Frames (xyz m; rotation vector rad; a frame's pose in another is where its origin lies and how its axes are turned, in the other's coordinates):
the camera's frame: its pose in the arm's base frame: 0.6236 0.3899 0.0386 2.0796 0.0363 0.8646
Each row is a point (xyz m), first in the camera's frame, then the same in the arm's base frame.
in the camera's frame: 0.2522 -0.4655 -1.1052
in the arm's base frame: 0.2903 1.5455 0.2736
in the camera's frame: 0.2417 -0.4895 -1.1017
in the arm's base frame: 0.2910 1.5548 0.2489
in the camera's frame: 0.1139 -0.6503 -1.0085
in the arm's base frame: 0.2929 1.5489 0.0234
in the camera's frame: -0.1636 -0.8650 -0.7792
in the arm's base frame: 0.2763 1.4326 -0.3789
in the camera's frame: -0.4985 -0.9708 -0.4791
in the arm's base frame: 0.2281 1.1792 -0.7621
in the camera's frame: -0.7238 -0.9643 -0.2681
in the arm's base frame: 0.1797 0.9533 -0.9670
